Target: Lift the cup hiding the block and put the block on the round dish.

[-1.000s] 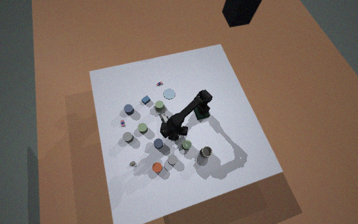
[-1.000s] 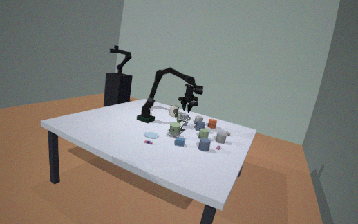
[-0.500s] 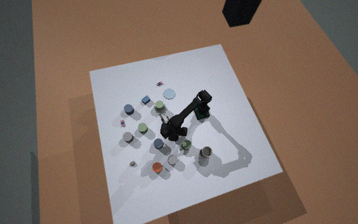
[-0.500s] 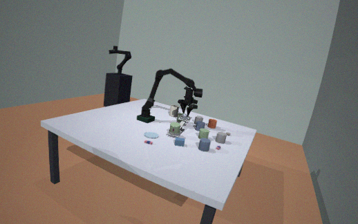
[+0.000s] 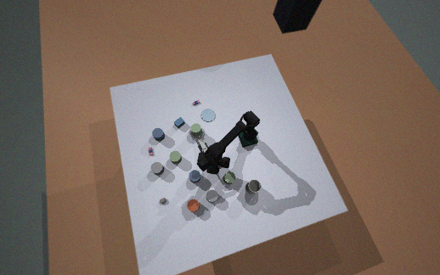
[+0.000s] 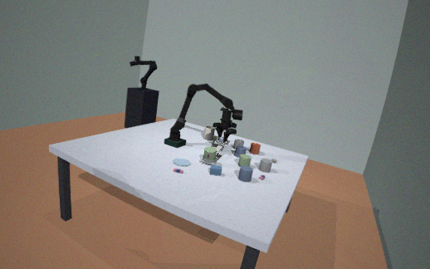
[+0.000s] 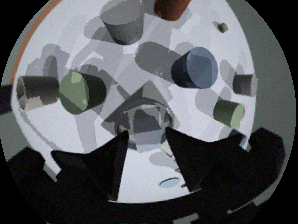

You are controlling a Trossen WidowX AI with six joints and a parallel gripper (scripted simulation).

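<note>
Right now my gripper tip is 37 cm to the left of the pale blue round dish, 8 cm above it and 7 cm past it. From my gripper tip the other things lie so: beige cup 20 cm to the left, 20 cm behind, 4 cm below; then orange cup 19 cm to the left, 19 cm ahead, 5 cm below; then grey block right at my gripper tip.
</note>
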